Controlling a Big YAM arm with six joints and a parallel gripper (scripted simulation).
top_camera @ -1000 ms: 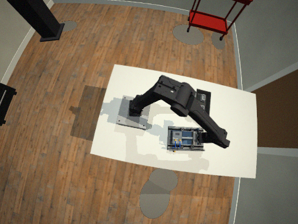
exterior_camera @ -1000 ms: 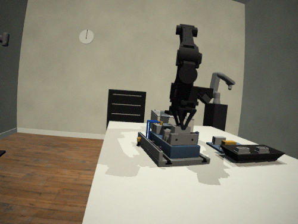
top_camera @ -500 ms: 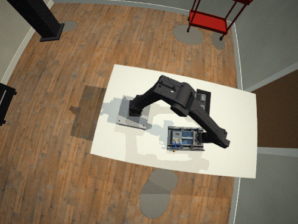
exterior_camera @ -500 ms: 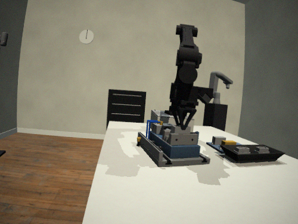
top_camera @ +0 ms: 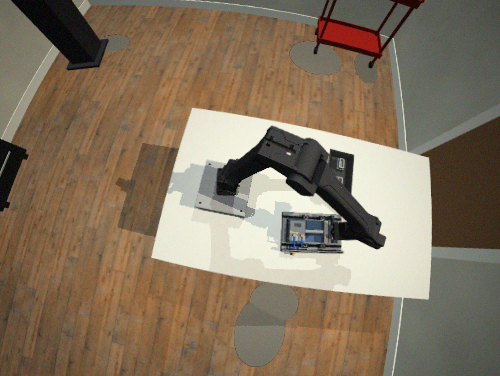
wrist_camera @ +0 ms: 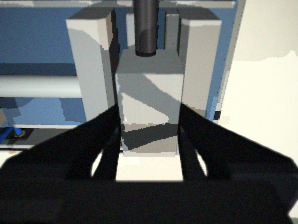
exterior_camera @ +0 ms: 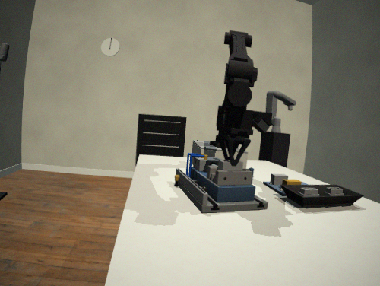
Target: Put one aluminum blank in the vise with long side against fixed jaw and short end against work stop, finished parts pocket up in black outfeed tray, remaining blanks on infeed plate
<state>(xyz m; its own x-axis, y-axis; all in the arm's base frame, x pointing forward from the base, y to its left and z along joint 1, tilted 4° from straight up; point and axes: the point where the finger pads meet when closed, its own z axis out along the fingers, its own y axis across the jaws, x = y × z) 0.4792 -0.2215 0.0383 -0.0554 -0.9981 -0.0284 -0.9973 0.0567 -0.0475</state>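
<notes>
Right now the dark rod is 5 cm to the left of my hand and 3 cm below it. The rest, counted from my hand: yellow brass blank 28 cm to the left, 9 cm below, 4 cm behind; light cylinder 9 cm behind, 4 cm below; vise 8 cm below, 7 cm behind.
</notes>
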